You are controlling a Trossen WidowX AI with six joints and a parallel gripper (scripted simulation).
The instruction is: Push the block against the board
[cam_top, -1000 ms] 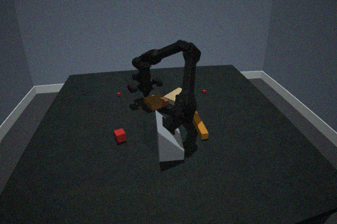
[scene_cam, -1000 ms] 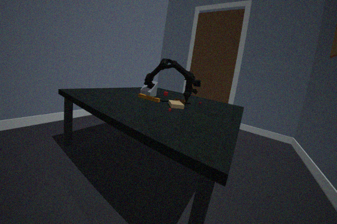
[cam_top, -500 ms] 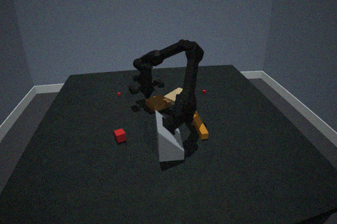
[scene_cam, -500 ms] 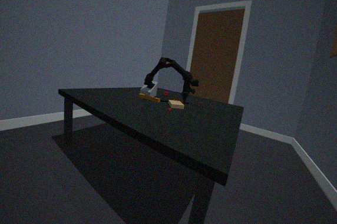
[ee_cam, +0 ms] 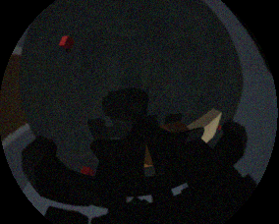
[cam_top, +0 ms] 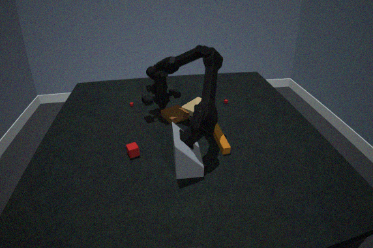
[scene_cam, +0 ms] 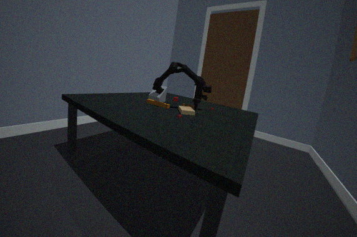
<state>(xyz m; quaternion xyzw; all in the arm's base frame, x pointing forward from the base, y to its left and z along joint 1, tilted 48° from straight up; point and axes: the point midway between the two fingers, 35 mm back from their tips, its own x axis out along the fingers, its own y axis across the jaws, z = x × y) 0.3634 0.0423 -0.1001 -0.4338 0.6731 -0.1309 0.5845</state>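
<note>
The brown block is 40 mm behind my gripper tip, 60 mm to the right of it and 10 mm above it. Also, from my gripper tip: red cube (320 mm behind, 100 mm to the left, 20 mm above); then orange board (230 mm behind, 250 mm to the right, 10 mm above); then tan flat block (20 mm ahead, 180 mm to the right, 10 mm above).
</note>
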